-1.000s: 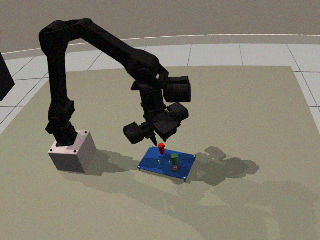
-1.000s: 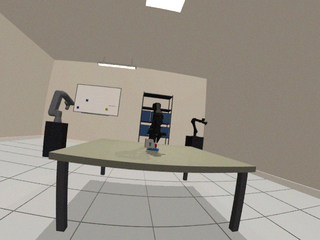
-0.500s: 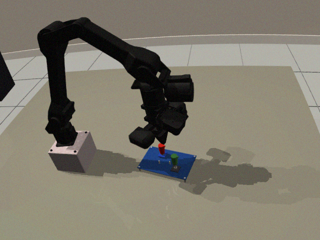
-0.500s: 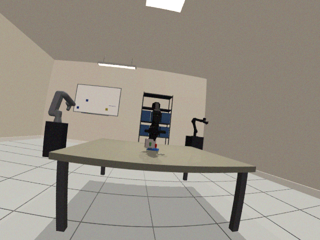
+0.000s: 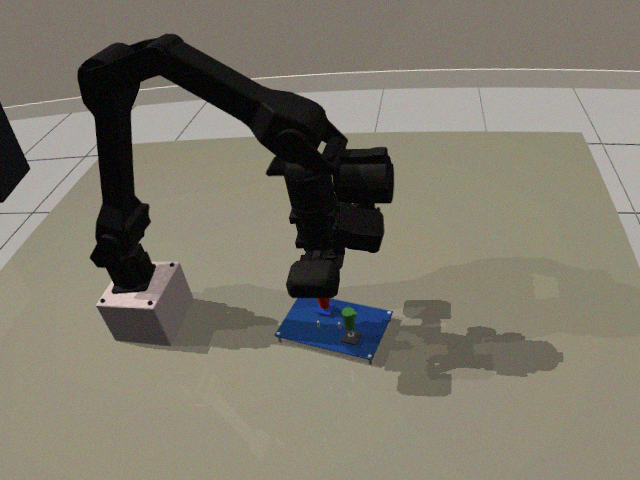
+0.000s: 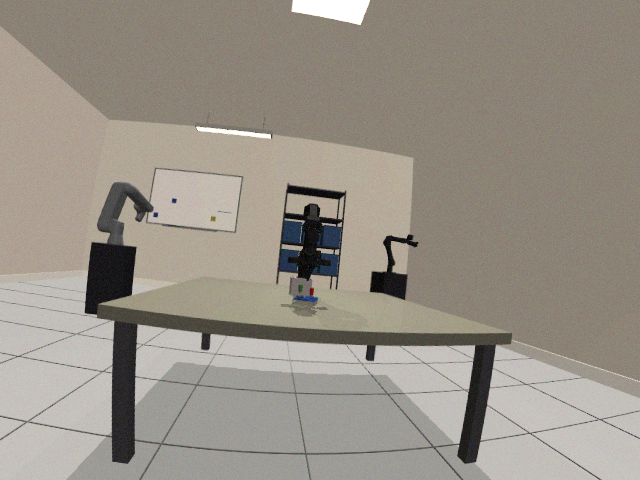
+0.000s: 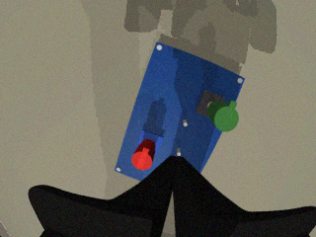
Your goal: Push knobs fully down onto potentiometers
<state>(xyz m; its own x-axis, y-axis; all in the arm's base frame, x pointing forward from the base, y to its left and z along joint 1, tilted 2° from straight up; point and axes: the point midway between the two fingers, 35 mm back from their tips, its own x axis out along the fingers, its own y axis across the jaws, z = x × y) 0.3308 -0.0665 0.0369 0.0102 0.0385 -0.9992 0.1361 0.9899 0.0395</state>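
My gripper tip is 2 cm short of the green knob, 4 cm to the left of it and 3 cm above it. Also, from my gripper tip: red knob 2 cm behind, 3 cm to the left, 5 cm below.
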